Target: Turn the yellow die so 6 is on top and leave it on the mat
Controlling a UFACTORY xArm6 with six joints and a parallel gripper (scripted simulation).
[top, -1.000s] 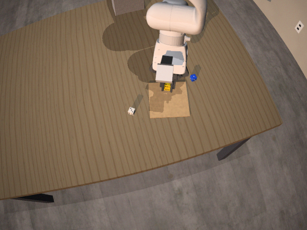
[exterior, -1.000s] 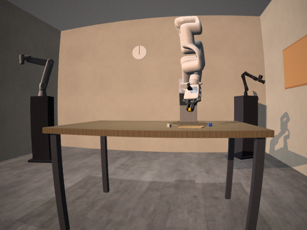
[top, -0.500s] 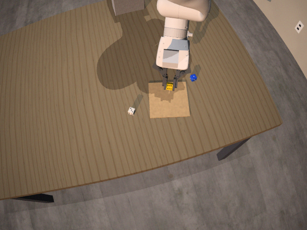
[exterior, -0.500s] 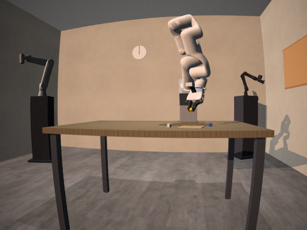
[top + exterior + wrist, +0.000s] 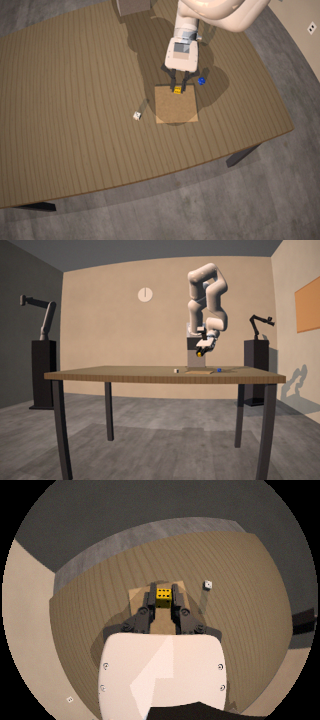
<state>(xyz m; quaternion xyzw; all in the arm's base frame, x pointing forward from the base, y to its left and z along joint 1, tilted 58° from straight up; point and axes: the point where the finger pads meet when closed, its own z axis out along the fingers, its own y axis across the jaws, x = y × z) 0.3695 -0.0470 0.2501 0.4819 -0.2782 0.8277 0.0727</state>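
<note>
Right now my hand is 12 cm above the tan mat. Round my hand: white die 14 cm to the right, 11 cm below, 3 cm behind; then yellow die 1 cm to the right, 1 cm below, 1 cm ahead; then blue die 13 cm to the left, 11 cm below, 2 cm behind.
</note>
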